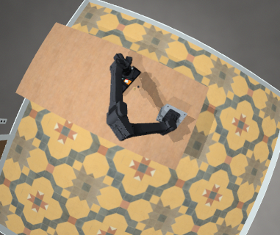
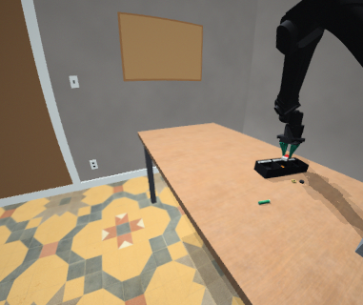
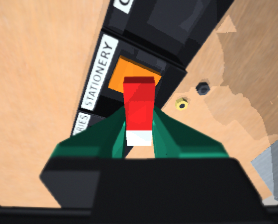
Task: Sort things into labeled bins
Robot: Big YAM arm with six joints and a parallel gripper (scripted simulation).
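The orange block lies 70 mm below my hand. The rest, counted from my hand: black nut 100 mm behind, 70 mm below; then green battery 250 mm to the left, 110 mm behind, 70 mm below; then yellow nut 80 mm behind, 70 mm below, 30 mm to the left.
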